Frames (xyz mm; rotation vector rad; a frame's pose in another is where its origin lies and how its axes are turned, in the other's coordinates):
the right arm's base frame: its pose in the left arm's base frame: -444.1 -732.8 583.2 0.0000 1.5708 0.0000
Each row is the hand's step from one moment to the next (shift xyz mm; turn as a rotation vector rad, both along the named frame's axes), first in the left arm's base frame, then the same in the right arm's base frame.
Working: the left arm's base frame: its pose in the right arm's base frame: 583.2 732.8 444.1 0.0000 -1.5708 0.0000

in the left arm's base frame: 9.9 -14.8 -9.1 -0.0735 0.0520 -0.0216
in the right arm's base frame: 9.1 -14.8 9.9 0.0216 0.0520 -0.0735
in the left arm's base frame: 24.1 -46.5 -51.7 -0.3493 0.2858 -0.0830
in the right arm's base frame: 51.7 -46.5 24.1 0.0830 0.2858 -0.3493
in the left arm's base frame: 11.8 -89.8 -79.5 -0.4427 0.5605 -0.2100
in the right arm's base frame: 79.5 -89.8 11.8 0.2100 0.5605 -0.4427
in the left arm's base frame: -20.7 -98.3 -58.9 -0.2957 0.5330 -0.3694
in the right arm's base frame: 58.9 -98.3 -20.7 0.3694 0.5330 -0.2957
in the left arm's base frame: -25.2 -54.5 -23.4 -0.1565 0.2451 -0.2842
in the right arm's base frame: 23.4 -54.5 -25.2 0.2842 0.2451 -0.1565
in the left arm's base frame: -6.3 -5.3 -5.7 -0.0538 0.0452 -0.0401
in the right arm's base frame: 5.7 -5.3 -6.3 0.0401 0.0452 -0.0538
